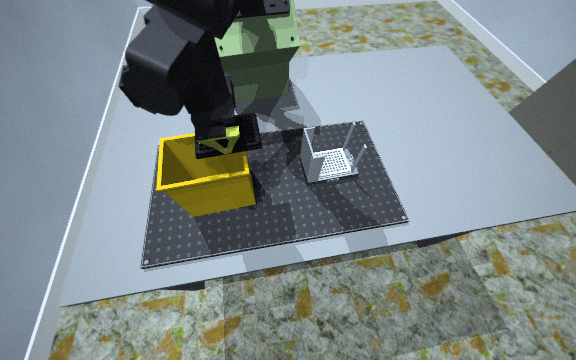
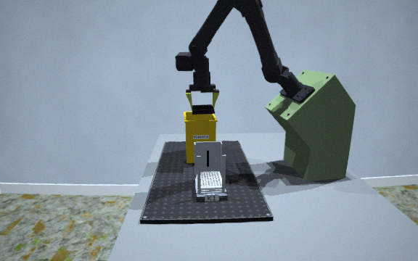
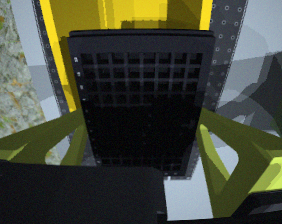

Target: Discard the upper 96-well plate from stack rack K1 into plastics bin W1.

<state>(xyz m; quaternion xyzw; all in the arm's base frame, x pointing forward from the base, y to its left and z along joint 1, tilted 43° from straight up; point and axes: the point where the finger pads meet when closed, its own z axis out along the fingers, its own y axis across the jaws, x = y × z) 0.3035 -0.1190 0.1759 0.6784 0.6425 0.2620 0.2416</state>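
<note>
Right now my hand is 14 cm above the yellow plastics bin W1, 6 cm to the left of it and 1 cm short of it. Also, from my hand: black 96-well plate right at my hand; then white 96-well plate 25 cm to the left, 20 cm below.
</note>
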